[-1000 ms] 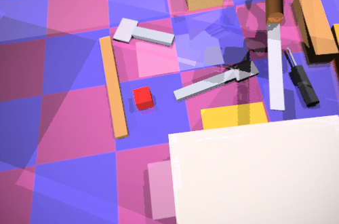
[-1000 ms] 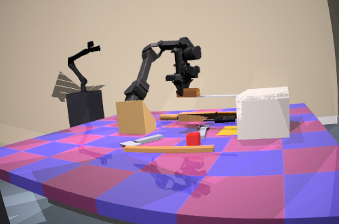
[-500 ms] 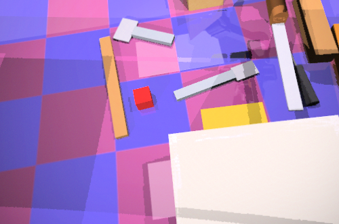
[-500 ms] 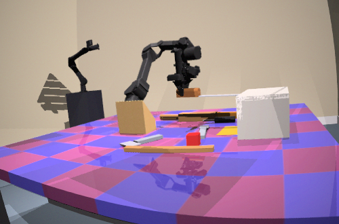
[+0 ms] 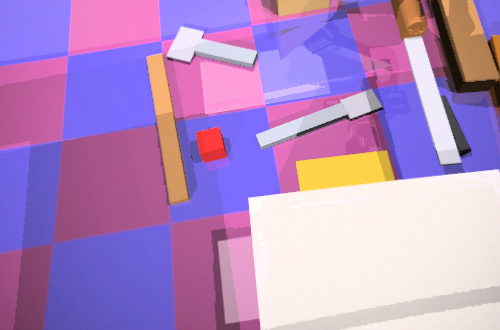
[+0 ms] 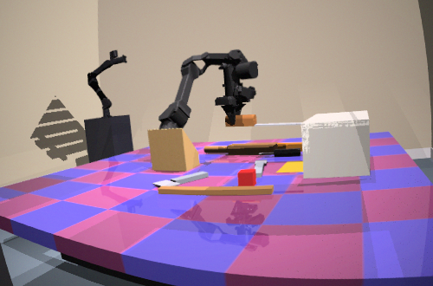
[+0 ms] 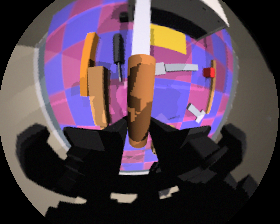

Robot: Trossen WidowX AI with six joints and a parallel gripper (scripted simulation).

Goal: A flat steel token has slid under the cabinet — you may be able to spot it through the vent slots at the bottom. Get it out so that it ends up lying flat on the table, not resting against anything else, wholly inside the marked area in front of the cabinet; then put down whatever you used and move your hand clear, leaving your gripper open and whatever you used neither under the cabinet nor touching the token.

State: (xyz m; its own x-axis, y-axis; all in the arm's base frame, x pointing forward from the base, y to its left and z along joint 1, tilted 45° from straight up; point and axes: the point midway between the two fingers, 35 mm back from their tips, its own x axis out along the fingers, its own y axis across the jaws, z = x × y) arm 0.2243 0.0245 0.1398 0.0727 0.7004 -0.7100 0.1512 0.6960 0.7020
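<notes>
Now: gripper tip 14 cm short of the black screwdriver, 4 cm to the right of it and 12 cm above it. The rest, counted from my gripper tip: grey t-shaped tool 10 cm behind, 32 cm to the right, 13 cm below; then wooden block 5 cm behind, 14 cm to the left, 12 cm below; then grey paddle-ended bar 11 cm ahead, 14 cm to the right, 13 cm below.
</notes>
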